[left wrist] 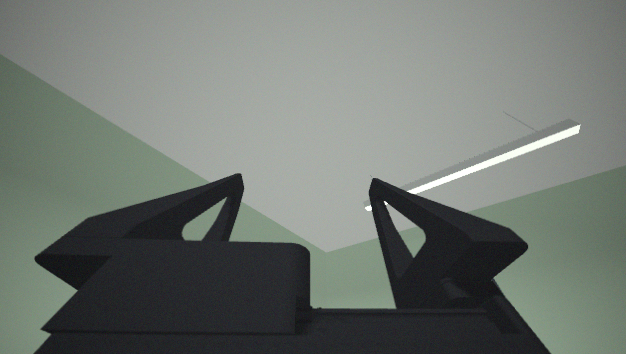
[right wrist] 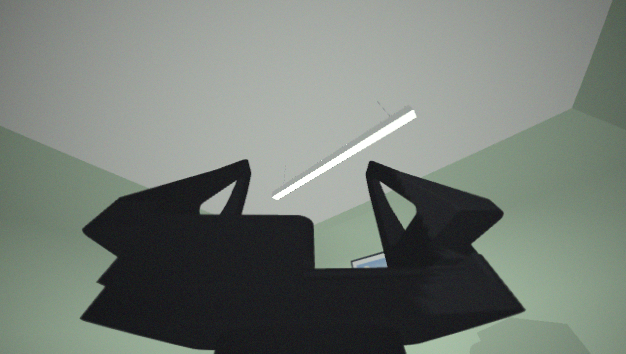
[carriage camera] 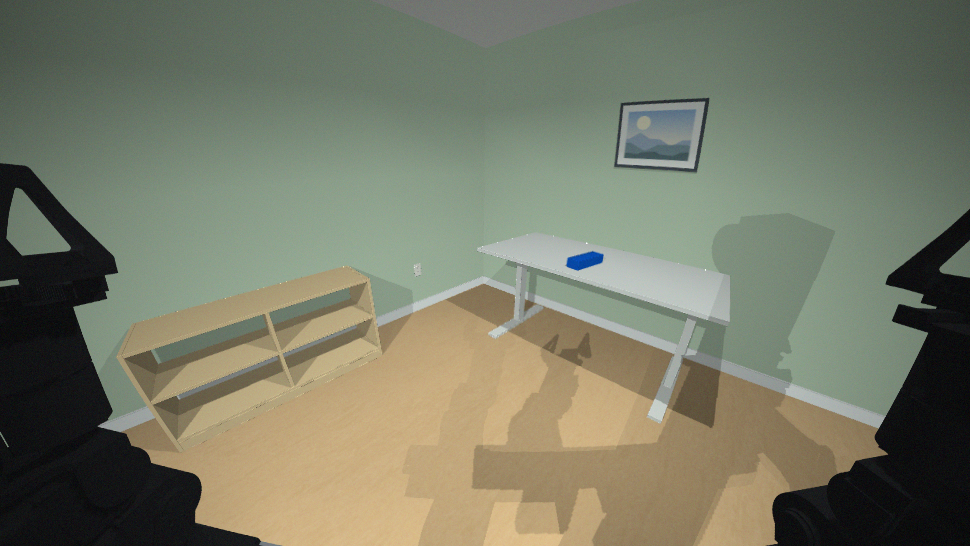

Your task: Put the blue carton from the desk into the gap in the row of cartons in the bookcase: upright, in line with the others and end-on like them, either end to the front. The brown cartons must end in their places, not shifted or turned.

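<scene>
The blue carton lies flat on the white desk, towards the desk's left part in the carriage view. The light wood bookcase stands at the left against the wall, with two bays and two levels of open compartments. No brown cartons show in it. My left gripper is open and empty, its fingers pointing up towards the ceiling; part of it shows at the carriage view's left edge. My right gripper is open and empty, also pointing up; part of it shows at the right edge. Both are far from the carton and the bookcase.
The desk's left leg and right leg end in feet on the floor. A framed picture hangs above the desk. A wall outlet is between bookcase and desk. A ceiling light shows in the wrist views.
</scene>
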